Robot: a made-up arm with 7 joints.
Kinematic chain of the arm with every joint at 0, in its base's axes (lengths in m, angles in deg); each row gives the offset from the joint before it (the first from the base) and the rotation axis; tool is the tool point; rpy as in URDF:
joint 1: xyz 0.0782 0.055 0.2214 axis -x
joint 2: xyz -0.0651 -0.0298 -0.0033 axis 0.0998 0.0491 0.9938
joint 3: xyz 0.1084 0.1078 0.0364 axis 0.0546 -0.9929 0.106
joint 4: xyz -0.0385 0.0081 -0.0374 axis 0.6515 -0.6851 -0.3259
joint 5: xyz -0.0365 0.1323 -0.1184 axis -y
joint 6: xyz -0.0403 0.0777 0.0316 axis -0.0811 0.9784 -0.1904
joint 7: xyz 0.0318 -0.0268 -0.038 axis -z
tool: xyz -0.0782 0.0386 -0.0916 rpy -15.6 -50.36 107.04
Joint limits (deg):
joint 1: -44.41..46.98
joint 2: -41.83..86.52
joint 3: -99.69..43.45
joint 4: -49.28..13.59
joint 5: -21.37..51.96
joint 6: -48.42..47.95
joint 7: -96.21..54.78
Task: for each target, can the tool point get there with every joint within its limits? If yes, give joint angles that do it. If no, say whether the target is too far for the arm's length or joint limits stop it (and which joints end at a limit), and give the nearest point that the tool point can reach.
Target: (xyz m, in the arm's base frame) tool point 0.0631 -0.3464 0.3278
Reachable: no: joint limits stop it (at a limit: joint 1, joint 2, joint 4, joint 5, joint 6) | nearest point -0.0492 -0.2721 0.3291 | short by 0.135 m
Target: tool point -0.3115 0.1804 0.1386
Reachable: yes | joints 4.07 25.79 -20.15 -16.13 13.82 37.89 -10.48
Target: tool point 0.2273 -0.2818 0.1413
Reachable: no: joint limits stop it (at a limit: joint 1, joint 2, joint 3, joint 5, joint 7) | nearest point 0.2067 -0.1956 0.0958 | short by 0.100 m
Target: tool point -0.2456 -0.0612 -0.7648
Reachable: no: too far | nearest point -0.1134 0.0541 -0.2272 | short by 0.565 m
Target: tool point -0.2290 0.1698 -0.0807
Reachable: yes | joints 0.26 57.67 28.73 -22.86 28.97 33.79 -3.35
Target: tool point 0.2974 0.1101 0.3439
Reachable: no: joint limits stop it (at a limit: joint 1, joint 3, joint 4, joint 5, joint 6, joint 7) | nearest point 0.2901 0.1554 0.2926 | short by 0.069 m
